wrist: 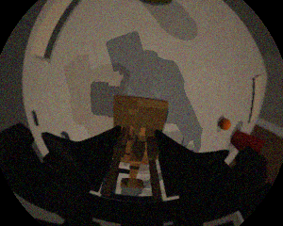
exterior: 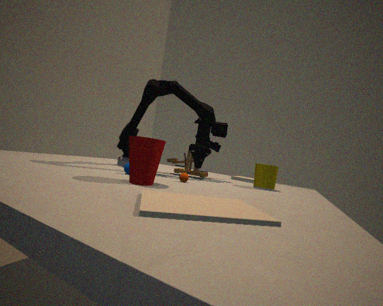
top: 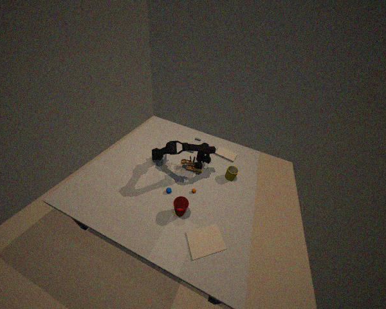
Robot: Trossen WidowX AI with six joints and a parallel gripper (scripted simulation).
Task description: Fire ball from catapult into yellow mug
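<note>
My gripper tip is now 4 cm short of the orange ball, 23 cm to the left of it and 3 cm above it. Round my gripper tip: wooden catapult 7 cm behind, 1 cm to the left, 2 cm above; yellow mug 28 cm ahead, 4 cm to the left, 1 cm below; blue ball 13 cm behind, 30 cm to the right, 2 cm below.
</note>
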